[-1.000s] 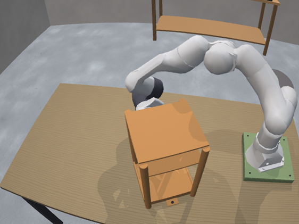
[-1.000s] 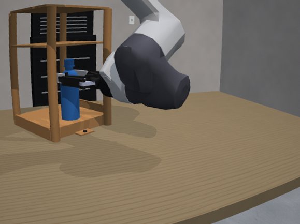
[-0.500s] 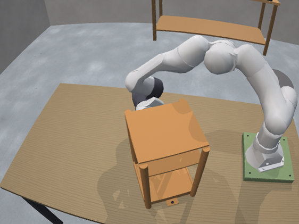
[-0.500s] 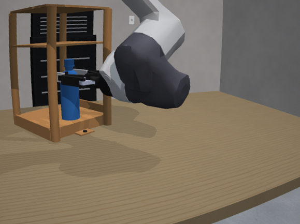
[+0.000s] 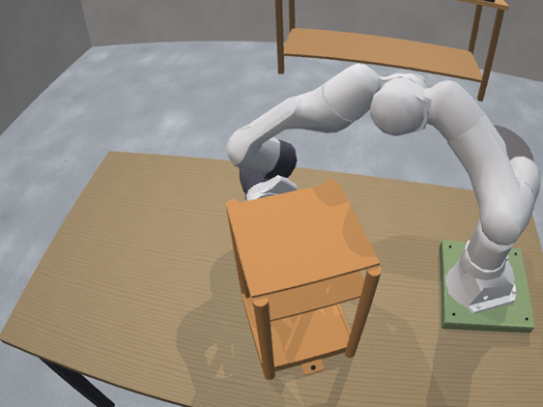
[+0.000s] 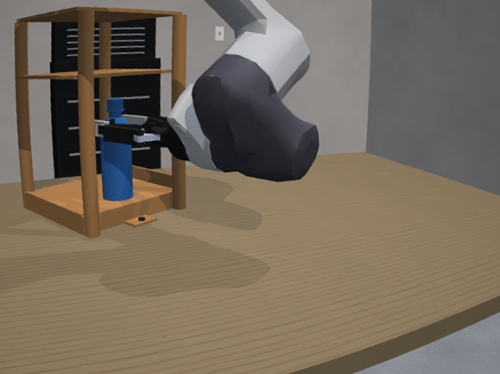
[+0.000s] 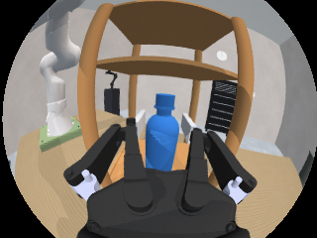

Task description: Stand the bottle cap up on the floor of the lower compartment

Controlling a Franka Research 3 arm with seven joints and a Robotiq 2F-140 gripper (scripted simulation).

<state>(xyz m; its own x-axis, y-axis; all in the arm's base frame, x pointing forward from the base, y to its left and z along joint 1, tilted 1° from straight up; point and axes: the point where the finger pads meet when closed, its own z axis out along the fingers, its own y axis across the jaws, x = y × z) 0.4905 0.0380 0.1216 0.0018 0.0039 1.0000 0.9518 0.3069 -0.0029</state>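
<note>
My gripper is now 20 mm above the blue bottle. Also, from my hand: shelving unit 60 mm to the left, 20 mm behind, 20 mm above.
</note>
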